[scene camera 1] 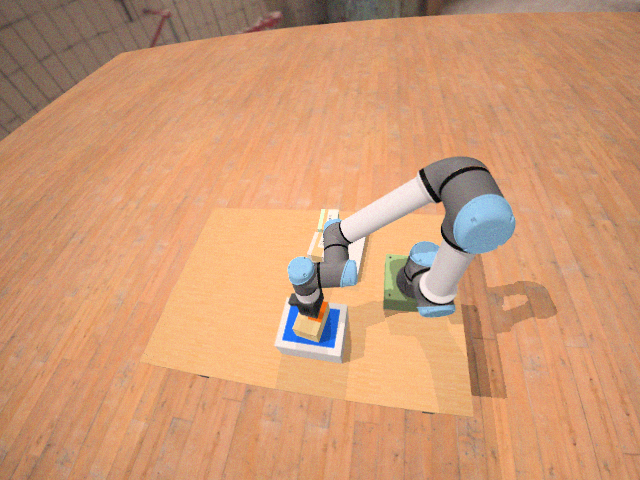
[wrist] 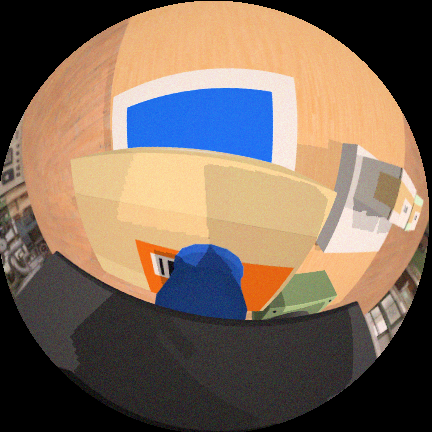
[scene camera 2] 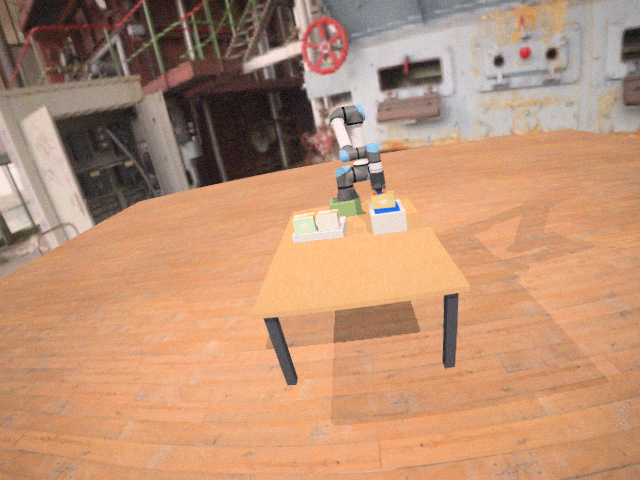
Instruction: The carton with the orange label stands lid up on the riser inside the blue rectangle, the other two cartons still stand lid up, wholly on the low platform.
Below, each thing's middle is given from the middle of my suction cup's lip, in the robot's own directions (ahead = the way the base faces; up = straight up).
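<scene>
The low white platform [wrist: 351,226] is 40 cm to the right of my suction cup, 19 cm below it and 3 cm ahead of it. Then there's the riser with blue rectangle [scene camera 1: 330,348], and that's 16 cm below my suction cup, 3 cm to the left of it and 1 cm ahead of it. As for the carton with orange label [scene camera 1: 310,328], it's 1 cm ahead of my suction cup, 2 cm to the left of it and 5 cm below it.
</scene>
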